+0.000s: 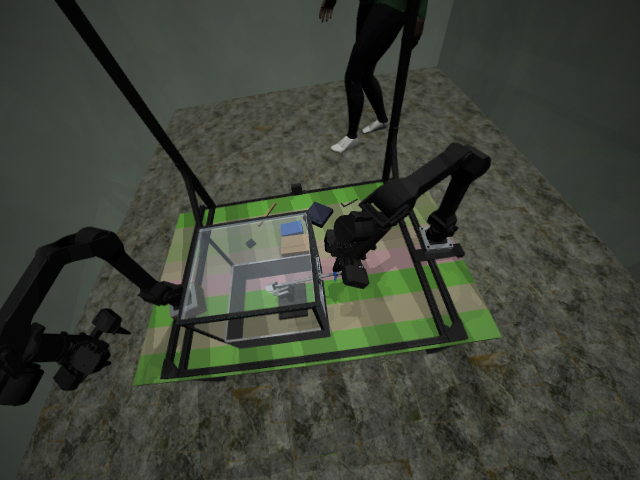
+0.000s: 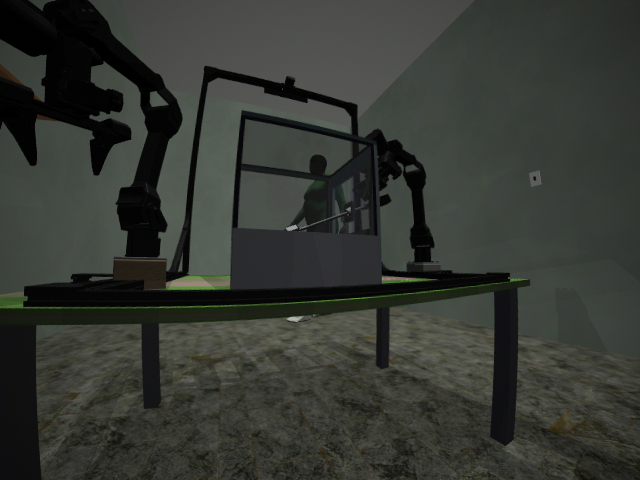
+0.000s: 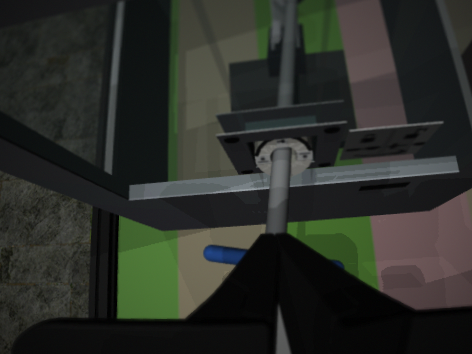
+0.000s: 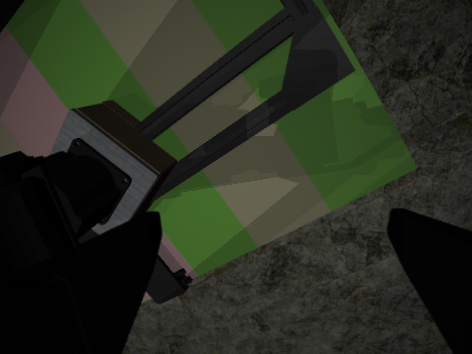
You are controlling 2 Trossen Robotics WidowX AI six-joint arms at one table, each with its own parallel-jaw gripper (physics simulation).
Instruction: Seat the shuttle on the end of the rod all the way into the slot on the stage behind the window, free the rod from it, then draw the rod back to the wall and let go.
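Where they show: left gripper, between the fingertips: (image 1: 334, 270) (image 2: 364, 200) (image 3: 273, 247); right gripper, between the fingertips: (image 1: 120, 347) (image 2: 67, 170) (image 4: 274, 222); left arm's base, origin of its link: (image 1: 436, 236) (image 2: 423, 262); right arm's base, origin of its link: (image 2: 141, 257) (image 4: 91, 182).
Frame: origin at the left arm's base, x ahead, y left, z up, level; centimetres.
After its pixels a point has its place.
A grey rod (image 1: 309, 279) (image 2: 323, 220) (image 3: 279, 182) {x 41.6, y 18.9, z 15.3 cm} runs through a round port (image 3: 262, 159) {x 42.8, y 19.7, z 14.5 cm} in the side wall of the glass enclosure (image 1: 247, 315) {x 57.6, y 32.9, z 28.6 cm} (image 2: 239, 171) {x 72.6, y 34.0, z 16.3 cm}. The pale shuttle (image 1: 275, 288) {x 57.9, y 19.0, z 8.4 cm} (image 2: 290, 229) {x 60.2, y 19.2, z 8.4 cm} (image 3: 276, 33) sits on the rod's inner end, over the dark stage (image 1: 294, 297) (image 3: 253, 81). I cannot tell how deep it sits in the slot. My left gripper (image 1: 341, 276) {x 38.9, y 19.0, z 17.9 cm} (image 3: 273, 247) {x 38.9, y 19.0, z 17.9 cm} is shut, with its fingertips together over the rod at the blue cross handle (image 1: 335, 276) {x 38.7, y 20.1, z 16.5 cm} (image 3: 222, 254) {x 38.7, y 20.8, z 16.6 cm}. My right gripper (image 1: 109, 328) (image 2: 101, 138) (image 4: 274, 222) {x 99.9, y 35.6, z 13.8 cm} is open and empty, off the table's left edge.
Inside the enclosure are a blue block (image 1: 291, 228) {x 55.9, y -11.7, z -2.0 cm}, a tan block (image 1: 294, 245) {x 54.0, y -1.8, z 0.0 cm} and a small dark cube (image 1: 250, 243) {x 73.8, y -7.1, z -3.7 cm}. A dark blue pad (image 1: 319, 213) {x 43.8, y -19.4, z -3.3 cm} and a pencil (image 1: 267, 214) {x 68.3, y -23.6, z -5.3 cm} lie behind it. A person (image 1: 366, 71) stands beyond the table. Black gantry posts (image 1: 394, 119) {x 12.0, y -35.9, z 26.8 cm} rise at the back.
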